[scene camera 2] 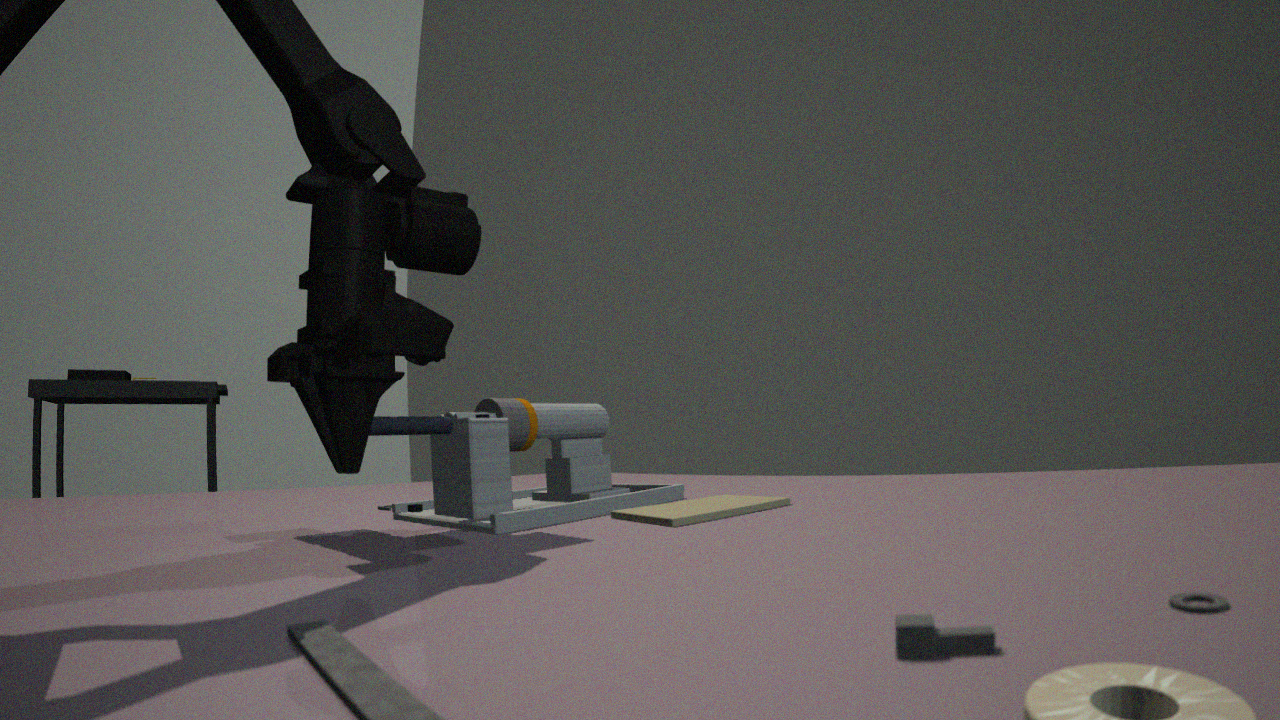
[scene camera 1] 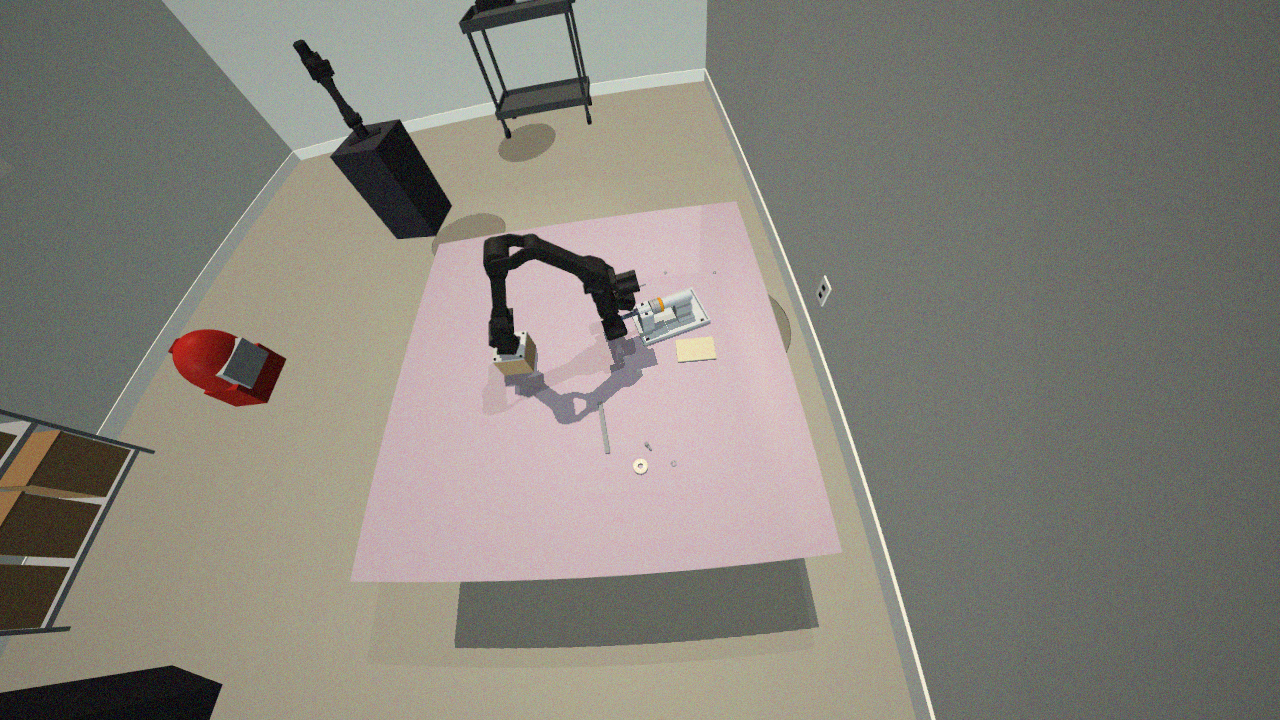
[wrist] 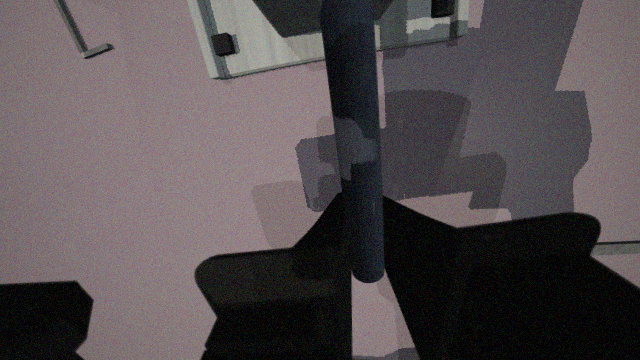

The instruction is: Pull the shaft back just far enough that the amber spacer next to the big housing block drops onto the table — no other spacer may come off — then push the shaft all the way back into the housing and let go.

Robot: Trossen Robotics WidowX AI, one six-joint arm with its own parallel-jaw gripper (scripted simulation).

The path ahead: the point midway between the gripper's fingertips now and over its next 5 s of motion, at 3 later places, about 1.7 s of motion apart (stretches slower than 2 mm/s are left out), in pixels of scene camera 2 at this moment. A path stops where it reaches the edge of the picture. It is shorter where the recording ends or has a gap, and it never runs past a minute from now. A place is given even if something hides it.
The gripper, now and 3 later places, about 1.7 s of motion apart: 347, 473; 341, 473; 353, 474; 370, 473
